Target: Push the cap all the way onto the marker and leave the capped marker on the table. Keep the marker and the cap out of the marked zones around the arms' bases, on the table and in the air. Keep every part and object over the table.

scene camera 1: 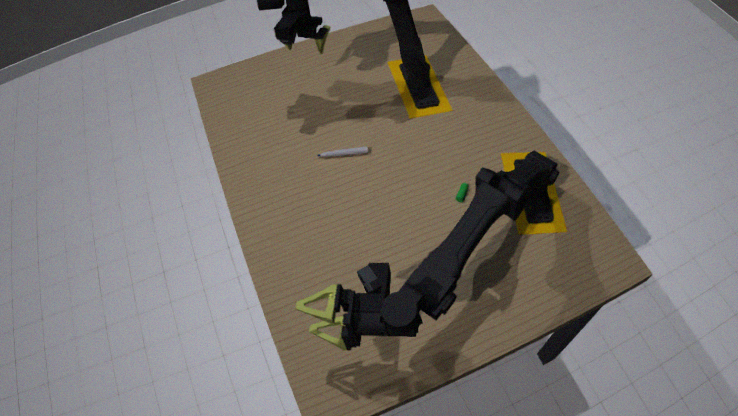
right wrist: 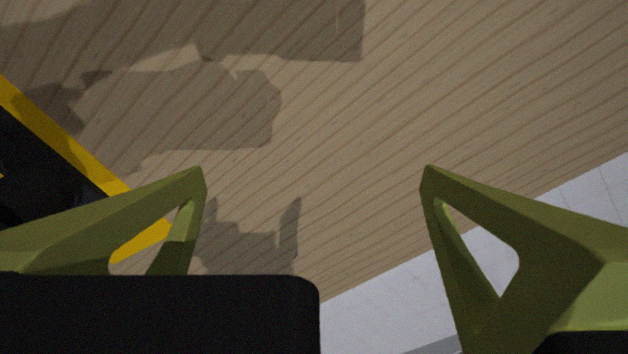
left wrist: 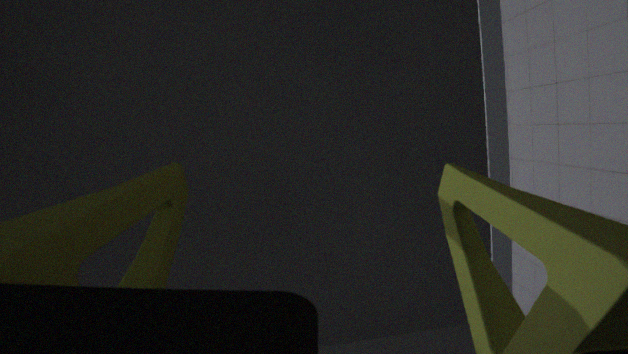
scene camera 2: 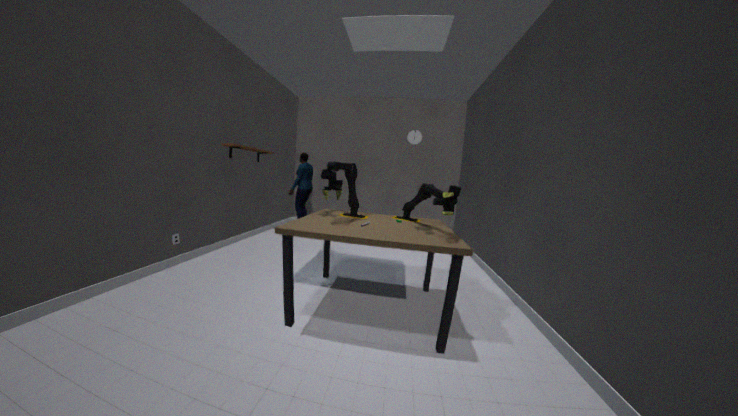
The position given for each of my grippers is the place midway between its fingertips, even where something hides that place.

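My left gripper (scene camera 1: 303, 317) visible. Arm base zone (scene camera 1: 557, 225) visible. Arm base zone (scene camera 1: 444, 106) as well. My left gripper again in the left wrist view (left wrist: 313, 177). My right gripper (right wrist: 313, 177) visible.
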